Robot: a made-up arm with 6 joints.
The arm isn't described. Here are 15 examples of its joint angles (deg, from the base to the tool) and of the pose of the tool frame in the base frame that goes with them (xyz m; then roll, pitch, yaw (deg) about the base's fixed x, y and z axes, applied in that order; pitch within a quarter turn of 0, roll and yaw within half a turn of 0).
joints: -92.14 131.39 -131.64 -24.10 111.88 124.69
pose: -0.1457 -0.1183 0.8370 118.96 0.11 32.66
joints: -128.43 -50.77 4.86 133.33 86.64 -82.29
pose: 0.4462 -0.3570 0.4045 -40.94 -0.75 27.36
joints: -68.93 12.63 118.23 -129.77 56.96 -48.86
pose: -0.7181 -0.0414 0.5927 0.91 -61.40 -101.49
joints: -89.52 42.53 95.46 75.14 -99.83 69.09
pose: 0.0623 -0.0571 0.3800 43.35 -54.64 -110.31
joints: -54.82 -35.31 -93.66 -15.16 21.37 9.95
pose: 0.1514 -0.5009 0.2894 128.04 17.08 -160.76
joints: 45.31 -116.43 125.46 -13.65 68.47 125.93
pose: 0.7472 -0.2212 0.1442 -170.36 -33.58 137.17
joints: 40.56 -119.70 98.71 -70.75 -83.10 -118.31
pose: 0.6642 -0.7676 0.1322 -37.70 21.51 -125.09
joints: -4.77 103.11 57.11 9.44 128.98 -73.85
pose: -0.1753 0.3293 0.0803 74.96 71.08 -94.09
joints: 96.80 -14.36 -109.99 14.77 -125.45 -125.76
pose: -0.1347 -0.5056 -0.0370 -54.63 -67.12 175.34
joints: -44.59 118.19 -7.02 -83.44 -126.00 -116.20
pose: 0.3408 0.2940 0.6384 34.27 34.79 8.72
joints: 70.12 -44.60 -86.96 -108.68 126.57 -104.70
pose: 0.0213 0.0575 0.3509 45.29 -59.34 -131.23
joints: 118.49 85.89 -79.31 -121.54 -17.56 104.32
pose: -0.1746 -0.8276 -0.0834 -141.22 -43.44 -0.26
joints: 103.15 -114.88 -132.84 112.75 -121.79 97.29
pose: 0.0543 -0.5819 0.0081 68.81 -30.38 149.64
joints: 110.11 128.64 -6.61 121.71 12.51 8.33
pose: -0.4591 -0.0558 0.4602 -133.50 26.19 -79.67
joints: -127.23 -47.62 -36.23 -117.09 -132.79 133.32
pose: 0.5850 0.1006 -0.1885 7.43 -44.79 -8.94
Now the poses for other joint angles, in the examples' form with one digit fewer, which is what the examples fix.
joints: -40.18 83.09 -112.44 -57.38 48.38 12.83
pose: -0.216 -0.463 0.482 169.4 -5.8 146.7
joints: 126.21 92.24 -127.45 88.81 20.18 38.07
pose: -0.270 -0.164 0.233 110.8 -47.2 55.9
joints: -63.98 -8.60 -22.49 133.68 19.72 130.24
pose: -0.130 0.283 0.737 55.3 62.0 55.0
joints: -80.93 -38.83 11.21 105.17 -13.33 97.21
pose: -0.213 -0.069 0.786 67.8 59.4 58.1
